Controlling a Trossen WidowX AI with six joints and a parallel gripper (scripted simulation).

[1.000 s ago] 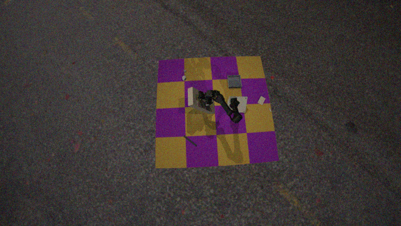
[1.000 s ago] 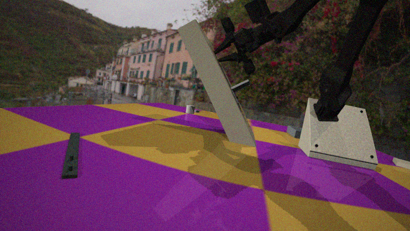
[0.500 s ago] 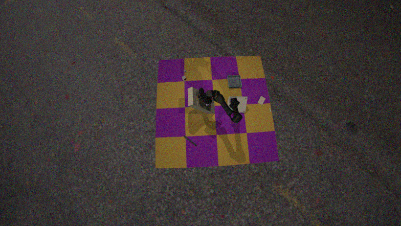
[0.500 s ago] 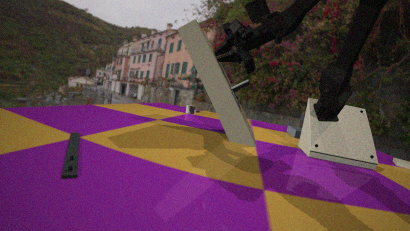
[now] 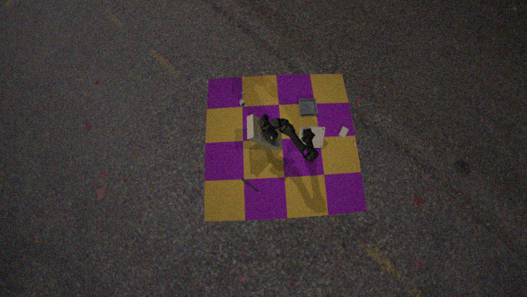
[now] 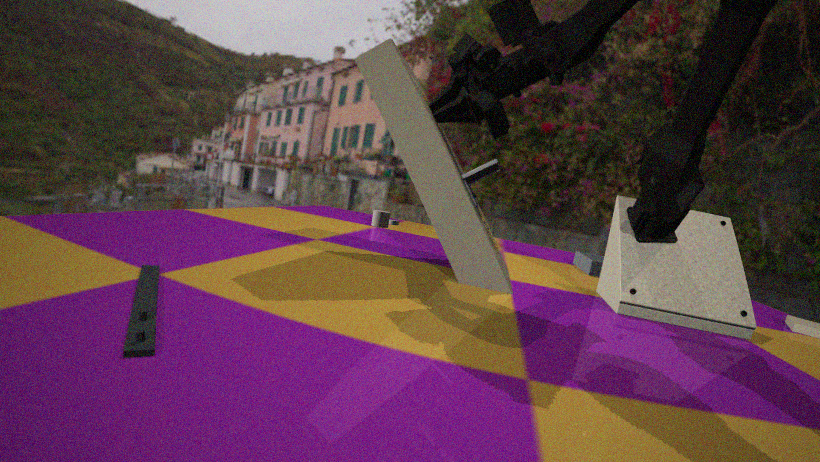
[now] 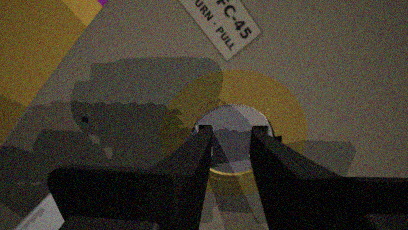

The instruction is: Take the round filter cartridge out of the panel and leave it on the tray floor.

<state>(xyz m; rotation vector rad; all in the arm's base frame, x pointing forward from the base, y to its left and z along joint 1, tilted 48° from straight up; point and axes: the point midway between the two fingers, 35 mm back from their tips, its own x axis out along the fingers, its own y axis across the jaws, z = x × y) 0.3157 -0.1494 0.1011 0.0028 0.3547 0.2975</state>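
Right now my gripper tip is 4 cm past the beige service panel and 8 cm above it. Round my gripper tip: small beige block: 72 cm behind, 2 cm to the left, 22 cm below; then round filter cartridge: 1 cm ahead, 1 cm below; then grey square tray: 45 cm behind, 25 cm to the right, 22 cm below.
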